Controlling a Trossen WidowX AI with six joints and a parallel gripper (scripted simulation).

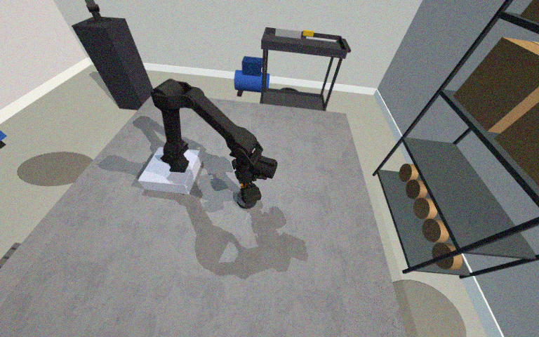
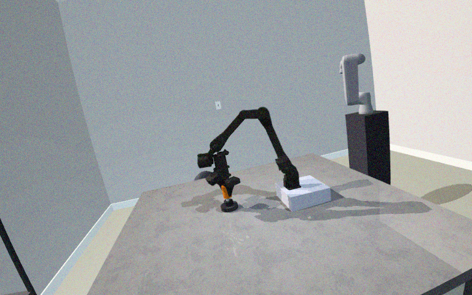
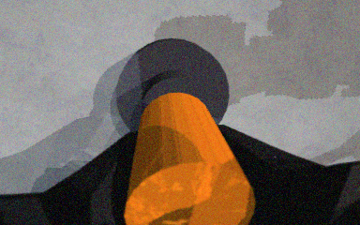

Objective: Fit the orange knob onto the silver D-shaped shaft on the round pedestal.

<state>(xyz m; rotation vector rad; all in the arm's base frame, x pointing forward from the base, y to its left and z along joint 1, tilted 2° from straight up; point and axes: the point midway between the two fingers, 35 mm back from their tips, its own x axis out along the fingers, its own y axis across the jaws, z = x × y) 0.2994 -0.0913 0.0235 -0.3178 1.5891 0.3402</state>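
The round black pedestal is 4 cm below my gripper tip. The rest, counted from my gripper tip: orange knob 3 cm above.
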